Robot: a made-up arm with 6 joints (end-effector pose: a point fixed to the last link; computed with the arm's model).
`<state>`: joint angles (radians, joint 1 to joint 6).
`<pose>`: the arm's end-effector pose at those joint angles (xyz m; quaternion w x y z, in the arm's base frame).
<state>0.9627 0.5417 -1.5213 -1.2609 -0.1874 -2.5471</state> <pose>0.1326 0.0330 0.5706 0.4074 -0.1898 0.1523 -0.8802</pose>
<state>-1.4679 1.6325 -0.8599 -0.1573 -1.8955 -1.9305</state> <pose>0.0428 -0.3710 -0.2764 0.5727 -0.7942 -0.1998 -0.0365</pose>
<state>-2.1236 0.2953 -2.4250 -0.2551 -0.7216 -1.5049</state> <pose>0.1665 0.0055 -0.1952 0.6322 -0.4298 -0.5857 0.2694</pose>
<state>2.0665 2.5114 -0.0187 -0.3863 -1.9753 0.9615</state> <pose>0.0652 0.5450 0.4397 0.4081 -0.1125 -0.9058 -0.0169</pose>
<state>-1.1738 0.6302 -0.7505 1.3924 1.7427 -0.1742</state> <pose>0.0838 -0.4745 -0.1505 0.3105 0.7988 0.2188 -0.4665</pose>
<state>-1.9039 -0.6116 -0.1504 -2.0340 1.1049 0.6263</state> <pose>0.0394 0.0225 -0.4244 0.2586 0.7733 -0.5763 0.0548</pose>
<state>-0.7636 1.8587 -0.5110 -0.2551 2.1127 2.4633</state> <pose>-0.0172 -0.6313 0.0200 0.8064 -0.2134 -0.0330 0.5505</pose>
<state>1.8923 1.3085 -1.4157 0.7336 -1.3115 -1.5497</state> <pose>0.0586 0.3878 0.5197 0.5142 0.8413 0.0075 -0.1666</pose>
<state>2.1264 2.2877 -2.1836 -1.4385 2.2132 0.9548</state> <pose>-0.0153 0.3403 0.2643 0.0623 0.9849 0.0920 -0.1330</pose>
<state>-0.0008 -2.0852 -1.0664 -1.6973 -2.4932 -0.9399</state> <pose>0.0845 -0.4347 0.2955 0.1924 -0.5278 -0.5514 0.6167</pose>
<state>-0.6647 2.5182 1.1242 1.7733 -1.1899 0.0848</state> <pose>0.1250 -0.6093 0.1343 0.7083 -0.4850 -0.5130 0.0015</pose>
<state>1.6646 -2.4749 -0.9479 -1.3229 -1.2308 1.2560</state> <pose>-0.0081 0.2349 0.5432 0.1404 0.7713 -0.5978 0.1675</pose>
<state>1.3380 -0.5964 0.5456 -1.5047 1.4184 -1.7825</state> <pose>0.0452 0.0072 0.7695 0.2986 0.3937 -0.8635 0.1013</pose>
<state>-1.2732 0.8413 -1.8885 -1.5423 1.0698 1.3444</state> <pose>0.0172 -0.3117 -0.0174 0.9695 -0.2129 0.0429 0.1135</pose>
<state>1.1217 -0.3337 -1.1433 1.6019 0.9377 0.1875</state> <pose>0.1797 0.0337 0.6664 0.4253 -0.4047 0.1224 -0.8002</pose>
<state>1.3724 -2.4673 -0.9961 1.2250 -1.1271 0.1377</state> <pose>0.0416 0.1295 0.6241 0.5030 -0.0920 -0.8405 -0.1792</pose>
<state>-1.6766 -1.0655 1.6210 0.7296 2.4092 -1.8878</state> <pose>-0.1076 0.0367 -0.2568 0.1157 0.2140 -0.9432 0.2264</pose>
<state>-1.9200 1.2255 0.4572 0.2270 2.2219 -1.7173</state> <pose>0.1967 -0.0566 -0.4503 0.6970 -0.6029 -0.1365 0.3634</pose>
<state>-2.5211 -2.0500 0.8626 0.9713 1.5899 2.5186</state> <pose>-0.2000 0.3139 -0.3234 0.9681 0.2413 0.0485 0.0471</pose>
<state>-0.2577 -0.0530 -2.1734 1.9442 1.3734 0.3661</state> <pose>0.1553 -0.3282 0.3372 0.5494 -0.0202 0.0529 -0.8336</pose>
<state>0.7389 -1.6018 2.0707 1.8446 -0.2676 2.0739</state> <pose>-0.0848 -0.1838 0.5291 0.2681 -0.4137 -0.5579 -0.6676</pose>
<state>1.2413 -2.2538 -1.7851 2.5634 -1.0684 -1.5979</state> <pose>0.0680 0.1089 0.5630 0.3300 0.0310 -0.9238 0.1916</pose>
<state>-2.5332 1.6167 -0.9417 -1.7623 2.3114 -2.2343</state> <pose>-0.0269 0.2084 -0.2465 0.6284 -0.0601 0.7263 0.2720</pose>
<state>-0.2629 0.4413 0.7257 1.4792 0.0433 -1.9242</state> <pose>0.1721 -0.4911 0.1486 0.7930 0.4646 -0.3874 -0.0722</pose>
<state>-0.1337 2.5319 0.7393 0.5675 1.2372 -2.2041</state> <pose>0.0564 -0.5813 0.5131 0.2414 -0.7878 0.5661 -0.0250</pose>
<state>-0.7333 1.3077 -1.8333 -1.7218 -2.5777 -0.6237</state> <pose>0.0601 -0.4497 0.1997 0.6036 0.6623 -0.0778 0.4370</pose>
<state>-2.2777 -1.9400 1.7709 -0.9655 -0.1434 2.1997</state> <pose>-0.1330 0.1521 -0.3958 0.6480 -0.2366 -0.5432 -0.4786</pose>
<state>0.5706 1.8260 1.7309 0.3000 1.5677 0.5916</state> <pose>0.3475 -0.2063 0.7257 0.1171 0.3176 0.4203 0.8419</pose>
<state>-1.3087 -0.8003 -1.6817 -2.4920 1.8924 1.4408</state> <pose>0.1668 -0.3511 -0.0540 0.1223 -0.2333 -0.2443 0.9332</pose>
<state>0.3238 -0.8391 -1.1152 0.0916 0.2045 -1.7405</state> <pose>0.1263 -0.3483 0.4581 0.7886 -0.2796 -0.2868 0.4666</pose>
